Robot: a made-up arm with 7 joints.
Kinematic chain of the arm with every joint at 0, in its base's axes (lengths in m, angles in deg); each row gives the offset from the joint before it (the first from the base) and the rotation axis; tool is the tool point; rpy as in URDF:
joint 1: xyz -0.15 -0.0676 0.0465 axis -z
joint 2: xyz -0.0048 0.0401 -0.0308 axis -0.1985 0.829 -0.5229
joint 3: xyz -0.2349 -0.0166 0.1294 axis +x
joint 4: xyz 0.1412 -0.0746 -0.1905 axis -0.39 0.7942 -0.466
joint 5: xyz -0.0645 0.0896 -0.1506 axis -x
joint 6: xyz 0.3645 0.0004 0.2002 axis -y
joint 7: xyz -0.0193 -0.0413 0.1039 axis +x
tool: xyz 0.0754 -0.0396 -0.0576 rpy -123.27 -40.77 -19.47
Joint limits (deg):
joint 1: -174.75..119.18
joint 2: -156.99..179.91
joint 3: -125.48..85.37
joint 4: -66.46..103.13
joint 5: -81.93..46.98
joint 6: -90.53..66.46
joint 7: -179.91..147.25
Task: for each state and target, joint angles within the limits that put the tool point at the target. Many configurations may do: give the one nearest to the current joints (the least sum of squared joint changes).
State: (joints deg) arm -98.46 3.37 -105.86 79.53 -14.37 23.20 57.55
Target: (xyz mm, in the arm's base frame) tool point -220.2 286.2 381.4
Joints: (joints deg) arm -125.68 27.17 -124.03 49.61 -13.05 28.09 61.15
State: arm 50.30 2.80 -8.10 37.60 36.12 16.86 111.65
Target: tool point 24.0 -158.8 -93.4
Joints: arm 41.18 17.13 -20.73 16.39 20.70 50.44 120.48
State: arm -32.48 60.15 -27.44 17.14 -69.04 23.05 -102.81
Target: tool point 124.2 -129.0 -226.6
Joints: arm -59.61 26.47 16.42 -12.68 -67.21 21.17 -96.83
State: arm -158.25 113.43 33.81 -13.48 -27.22 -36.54 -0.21
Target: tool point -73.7 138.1 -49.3
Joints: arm -163.51 119.20 27.70 -38.63 -19.96 -25.19 -10.56
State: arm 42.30 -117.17 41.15 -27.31 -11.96 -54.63 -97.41
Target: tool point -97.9 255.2 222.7
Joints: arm 69.96 -140.45 64.45 -1.67 -16.45 -74.41 -78.92
